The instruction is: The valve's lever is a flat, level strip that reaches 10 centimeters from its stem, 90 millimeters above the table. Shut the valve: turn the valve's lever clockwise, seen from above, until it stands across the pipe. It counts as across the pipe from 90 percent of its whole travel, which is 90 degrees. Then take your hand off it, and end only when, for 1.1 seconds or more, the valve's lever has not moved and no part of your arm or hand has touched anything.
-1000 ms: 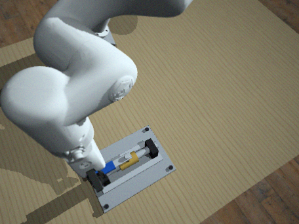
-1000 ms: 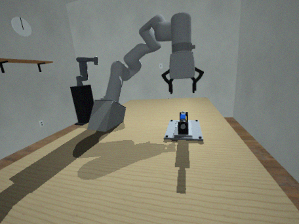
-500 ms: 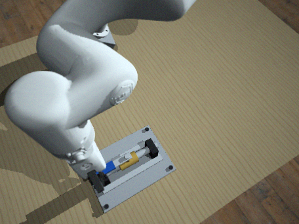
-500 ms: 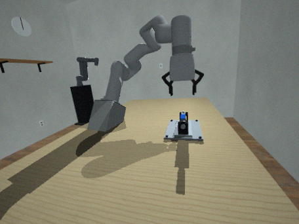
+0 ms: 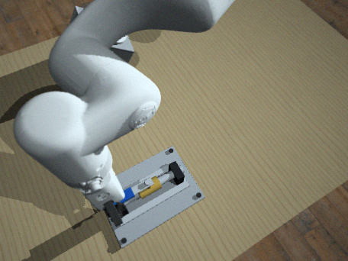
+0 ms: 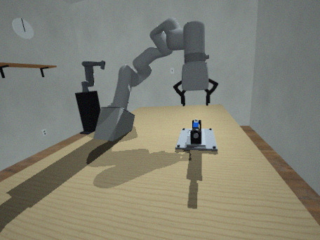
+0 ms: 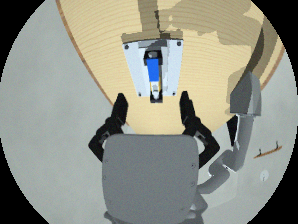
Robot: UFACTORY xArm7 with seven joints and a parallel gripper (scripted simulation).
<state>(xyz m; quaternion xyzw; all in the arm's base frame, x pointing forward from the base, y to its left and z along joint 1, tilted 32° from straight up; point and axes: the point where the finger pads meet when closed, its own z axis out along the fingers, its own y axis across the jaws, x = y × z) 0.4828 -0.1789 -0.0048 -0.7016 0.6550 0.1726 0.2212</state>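
Now: hand 100 mm above the lever and 50 mm to the right of it.
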